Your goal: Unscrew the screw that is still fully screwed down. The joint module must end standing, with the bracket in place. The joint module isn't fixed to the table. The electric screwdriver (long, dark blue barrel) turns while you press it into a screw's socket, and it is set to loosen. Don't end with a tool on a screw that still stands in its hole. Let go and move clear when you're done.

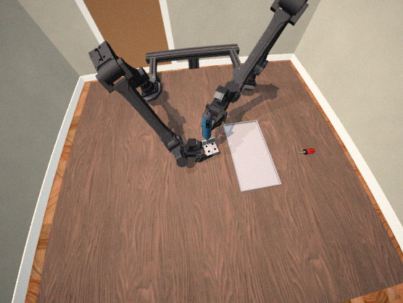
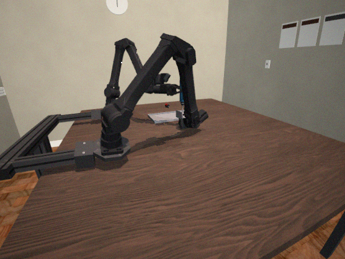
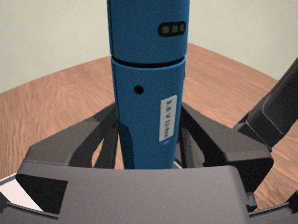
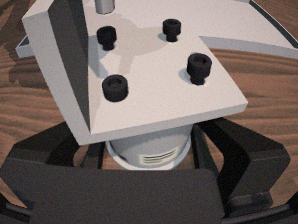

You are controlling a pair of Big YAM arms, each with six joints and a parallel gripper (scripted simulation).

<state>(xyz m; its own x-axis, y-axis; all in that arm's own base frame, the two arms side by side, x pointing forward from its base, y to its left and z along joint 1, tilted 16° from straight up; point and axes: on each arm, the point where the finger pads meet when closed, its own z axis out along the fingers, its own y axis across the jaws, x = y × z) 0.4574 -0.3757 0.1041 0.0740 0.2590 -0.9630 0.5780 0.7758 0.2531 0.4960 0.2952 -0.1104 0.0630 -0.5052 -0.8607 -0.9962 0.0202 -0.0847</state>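
My right hand is 10 mm below the joint module body. The rest, counted from my right hand: bracket: 50 mm above; then flat tray: 230 mm to the left, 30 mm ahead, 20 mm below; then small red-handled screwdriver: 570 mm to the left, 70 mm ahead, 10 mm below.
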